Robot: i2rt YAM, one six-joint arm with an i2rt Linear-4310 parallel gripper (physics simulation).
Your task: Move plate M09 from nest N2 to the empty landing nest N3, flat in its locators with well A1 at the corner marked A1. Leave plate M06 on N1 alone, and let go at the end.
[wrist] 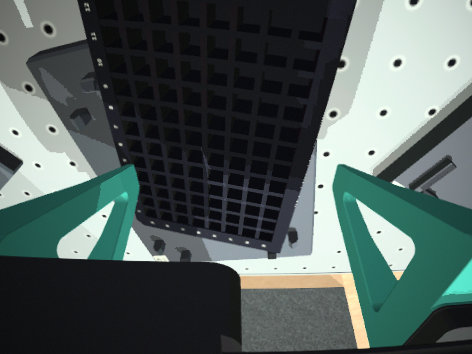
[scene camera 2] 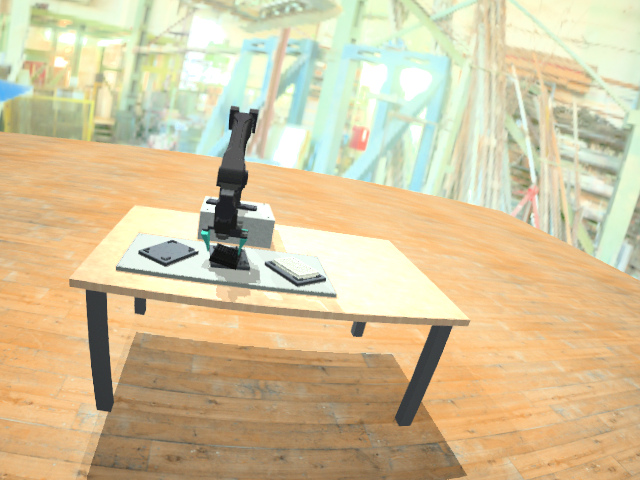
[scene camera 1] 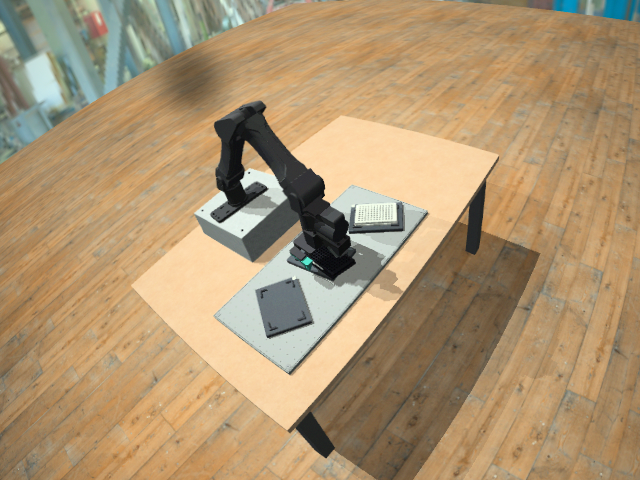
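The black plate M09 (scene camera 1: 338, 265) (scene camera 2: 225, 255) (wrist: 210, 130) lies askew on nest N2 (scene camera 1: 292, 260) (scene camera 2: 244, 264) (wrist: 303, 215). It looks tilted, with its row-12 end raised, and several locators show outside its outline. My gripper (scene camera 2: 224, 250) (wrist: 235, 175) is open, its teal fingers on either side of M09; the left fingertip in the wrist view is very near or at the plate's edge. Whether it touches, I cannot tell. The dark grey nest N3 (scene camera 1: 284, 308) (scene camera 2: 168, 251) (wrist: 440, 202) is empty, with a pale A1 mark (scene camera 1: 294, 278). White plate M06 (scene camera 1: 376, 213) (scene camera 2: 294, 267) sits on N1 (scene camera 1: 361, 228).
The nests stand on a light grey perforated board (scene camera 1: 242, 310) (scene camera 2: 129, 258) (wrist: 395, 30) on the wooden table (scene camera 1: 413, 144) (scene camera 2: 382, 279). The arm's grey base block (scene camera 1: 222, 235) (scene camera 2: 263, 232) stands behind the board. A dark corner of N1 (wrist: 7, 162) shows at the wrist view's left edge.
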